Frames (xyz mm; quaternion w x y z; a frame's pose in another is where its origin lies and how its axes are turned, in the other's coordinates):
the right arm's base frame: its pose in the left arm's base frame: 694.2 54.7 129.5 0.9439 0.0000 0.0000 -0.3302
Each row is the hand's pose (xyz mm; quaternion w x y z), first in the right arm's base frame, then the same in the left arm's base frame.
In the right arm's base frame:
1: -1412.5 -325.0 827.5 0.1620 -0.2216 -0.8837 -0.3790
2: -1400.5 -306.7 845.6 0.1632 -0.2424 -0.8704 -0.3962
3: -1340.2 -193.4 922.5 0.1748 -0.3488 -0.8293 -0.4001
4: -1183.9 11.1 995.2 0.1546 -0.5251 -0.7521 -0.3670
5: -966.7 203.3 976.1 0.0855 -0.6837 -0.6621 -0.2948
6: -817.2 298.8 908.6 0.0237 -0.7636 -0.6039 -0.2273
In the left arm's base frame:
1: -612.9 681.1 957.0 0.0278 -0.5010 -0.7610 -0.4113
2: -592.1 687.9 975.1 0.0232 -0.5162 -0.7416 -0.4279
3: -474.3 738.9 1052.0 0.0329 -0.6031 -0.6676 -0.4354
4: -224.6 801.4 1124.7 0.0247 -0.7440 -0.5365 -0.3975
5: 65.0 816.3 1105.6 0.0166 0.8640 0.3992 0.3065
6: 241.5 797.8 1038.1 0.0527 0.9202 0.3179 0.2224

